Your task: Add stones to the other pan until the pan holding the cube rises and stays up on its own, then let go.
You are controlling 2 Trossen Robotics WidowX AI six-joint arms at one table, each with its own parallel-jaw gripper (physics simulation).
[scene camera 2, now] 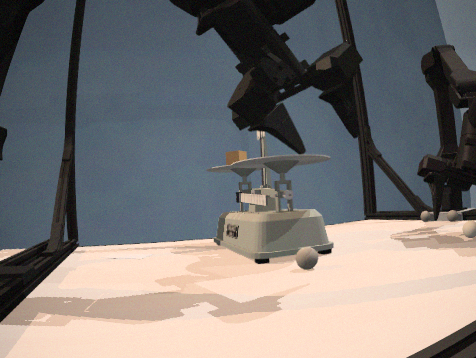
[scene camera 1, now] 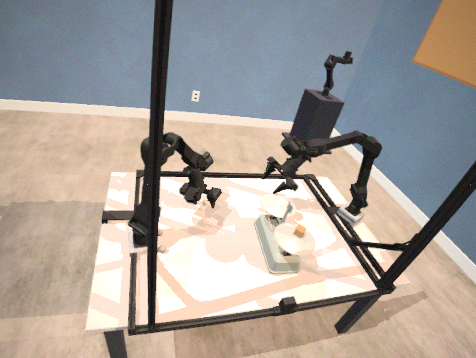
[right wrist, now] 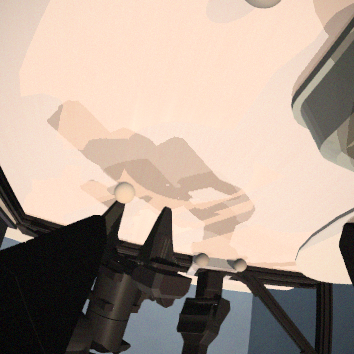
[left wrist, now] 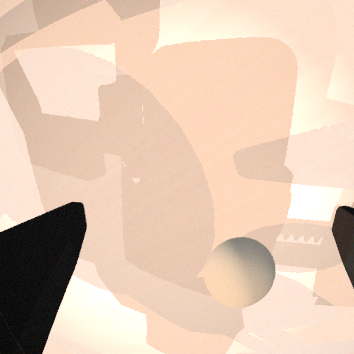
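Seen in the pictures: left gripper, fingertip midpoint: [scene camera 2: 459, 226] [scene camera 1: 204, 206] [right wrist: 143, 201] [left wrist: 215, 218]; right gripper, fingertip midpoint: [scene camera 2: 328, 145] [scene camera 1: 267, 186] [right wrist: 230, 233]; left arm's base at its link origin: [scene camera 1: 142, 240] [right wrist: 210, 272]; right arm's base at its link origin: [scene camera 1: 352, 210].
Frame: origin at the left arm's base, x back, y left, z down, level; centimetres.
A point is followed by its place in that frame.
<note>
The pale green balance scale [scene camera 1: 264, 240] {z -1.8, x -45.3, y -10.1 cm} [scene camera 2: 285, 232] {z -1.9, x -55.1, y 1.7 cm} has an orange cube [scene camera 1: 300, 230] {z -16.4, x -50.8, y -19.5 cm} [scene camera 2: 236, 157] {z -15.1, x -52.4, y -17.0 cm} on one pan [scene camera 1: 295, 246] {z -13.4, x -47.5, y -23.5 cm} [scene camera 2: 216, 169] {z -13.3, x -54.9, y -21.2 cm}. The other pan [scene camera 1: 274, 204] {z -12.3, x -51.1, y -1.2 cm} [scene camera 2: 310, 160] {z -12.1, x -49.1, y 1.1 cm} shows no stones and appears higher in scene camera 2. My left gripper [left wrist: 215, 218] {z 0.6, x -28.0, y 15.3 cm} [right wrist: 143, 201] {z 0.6, x -28.0, y 15.3 cm} is open above the table, with a round pale stone [left wrist: 240, 272] {z -0.1, x -28.4, y 17.2 cm} [right wrist: 125, 192] {z 0.1, x -30.4, y 17.4 cm} below and between its fingers, not gripped. My right gripper [scene camera 1: 270, 184] {z -12.9, x -53.2, y 9.8 cm} [scene camera 2: 329, 144] {z -12.9, x -53.2, y 9.8 cm} [right wrist: 230, 233] {z -12.9, x -53.2, y 9.8 cm} is open and empty, raised near the bare pan. Another stone [scene camera 2: 307, 258] {z 0.5, x -58.0, y 10.1 cm} lies beside the scale's base.
Two stones [right wrist: 201, 259] {z 0.3, x -8.0, y 3.6 cm} [right wrist: 240, 265] {z 0.2, x -7.7, y -4.5 cm} lie near the left arm's mount. A stone [right wrist: 263, 2] {z -0.5, x -56.6, y 8.8 cm} is cut off at the right wrist view's top edge. A black frame [scene camera 1: 215, 322] {z 2.6, x -17.6, y -34.5 cm} edges the table, with upright posts [scene camera 1: 158, 100] {z -65.6, x 1.0, y -31.7 cm} at its sides.
</note>
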